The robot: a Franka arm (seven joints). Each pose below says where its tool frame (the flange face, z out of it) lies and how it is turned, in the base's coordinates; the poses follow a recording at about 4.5 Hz.
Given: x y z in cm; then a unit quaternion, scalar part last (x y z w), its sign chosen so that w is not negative.
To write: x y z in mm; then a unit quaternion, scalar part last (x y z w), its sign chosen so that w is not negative. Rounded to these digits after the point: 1 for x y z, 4 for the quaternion.
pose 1, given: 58.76 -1.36 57.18 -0.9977 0.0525 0.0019 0.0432
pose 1, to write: 587.6 -13.6 571.8 -0.9977 0.0525 0.0019 0.0432
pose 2, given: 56.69 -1.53 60.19 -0.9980 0.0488 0.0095 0.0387
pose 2, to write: 566.9 -15.3 601.9 -0.9980 0.0488 0.0095 0.0387
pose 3, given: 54.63 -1.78 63.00 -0.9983 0.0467 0.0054 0.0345
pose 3, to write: 546.3 -17.8 630.0 -0.9983 0.0467 0.0054 0.0345
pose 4, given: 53.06 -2.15 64.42 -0.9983 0.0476 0.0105 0.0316
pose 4, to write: 530.6 -21.5 644.2 -0.9983 0.0476 0.0105 0.0316
